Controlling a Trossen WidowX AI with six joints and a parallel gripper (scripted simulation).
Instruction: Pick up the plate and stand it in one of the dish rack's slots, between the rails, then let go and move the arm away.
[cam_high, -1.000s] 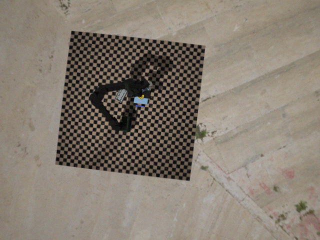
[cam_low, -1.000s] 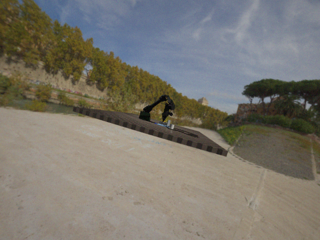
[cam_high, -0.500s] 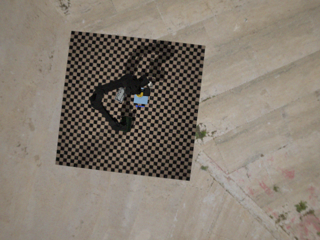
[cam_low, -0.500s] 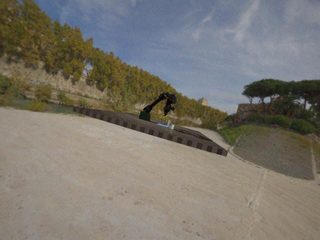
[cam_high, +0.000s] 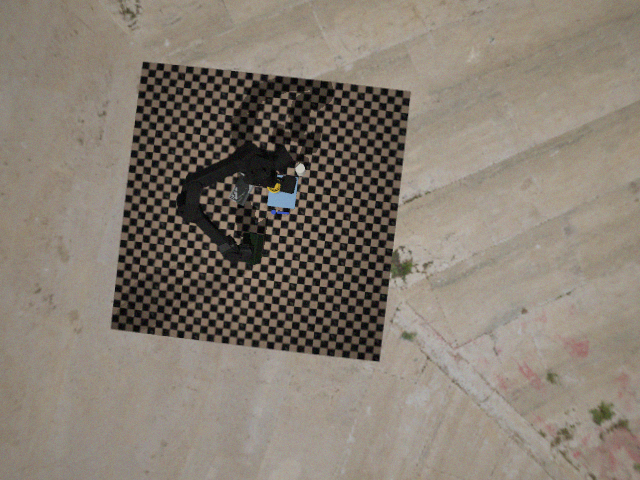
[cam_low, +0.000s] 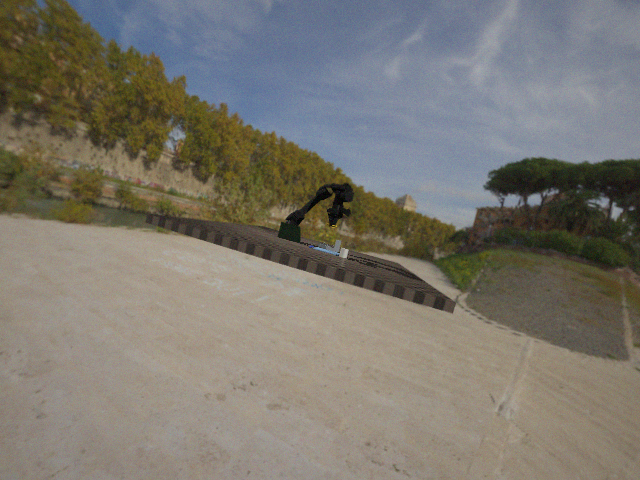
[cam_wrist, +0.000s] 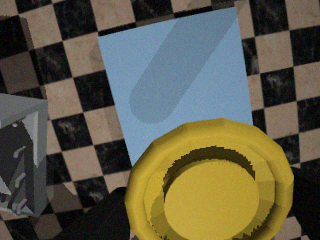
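The grey dish rack is 180 mm to the left of my gripper tip and 130 mm below it. Also, from my gripper tip: yellow plate (10 mm above); light blue mat (150 mm below, 10 mm to the right, 10 mm ahead); blue spoon (150 mm below, 90 mm behind, 10 mm to the left).
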